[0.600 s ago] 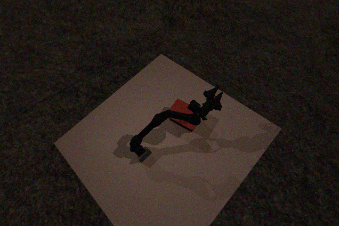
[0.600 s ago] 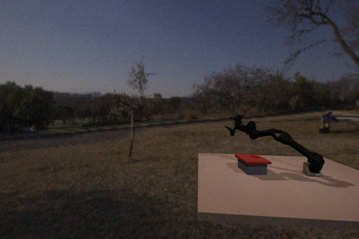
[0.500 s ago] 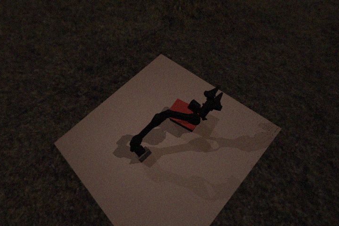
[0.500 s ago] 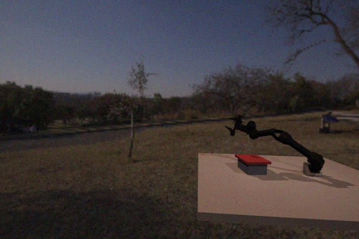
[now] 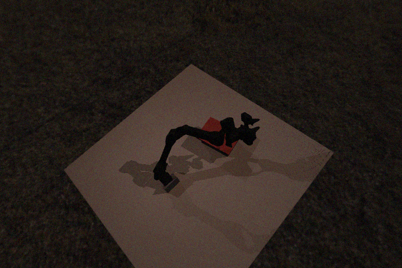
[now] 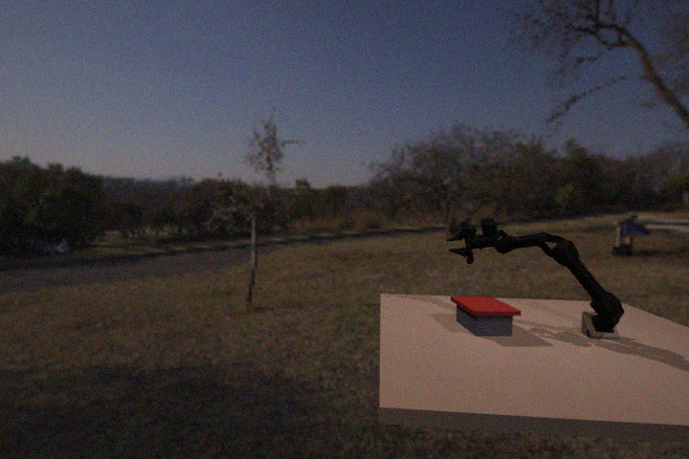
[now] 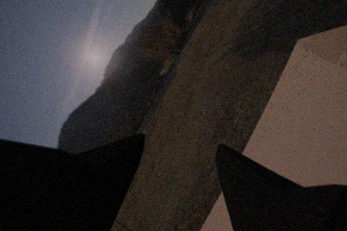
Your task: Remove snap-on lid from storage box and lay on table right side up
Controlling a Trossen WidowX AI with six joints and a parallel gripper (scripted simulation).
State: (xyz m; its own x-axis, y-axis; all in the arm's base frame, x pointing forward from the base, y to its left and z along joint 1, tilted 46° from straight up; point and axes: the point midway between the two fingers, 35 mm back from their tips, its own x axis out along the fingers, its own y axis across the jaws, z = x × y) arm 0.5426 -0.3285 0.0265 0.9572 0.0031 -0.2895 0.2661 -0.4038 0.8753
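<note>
Right now the red lid is 22 cm below my gripper tip, 20 cm to the left of it and 13 cm behind it. From my gripper tip the other things lie so: grey-blue storage box 27 cm below, 20 cm to the left, 13 cm behind.
</note>
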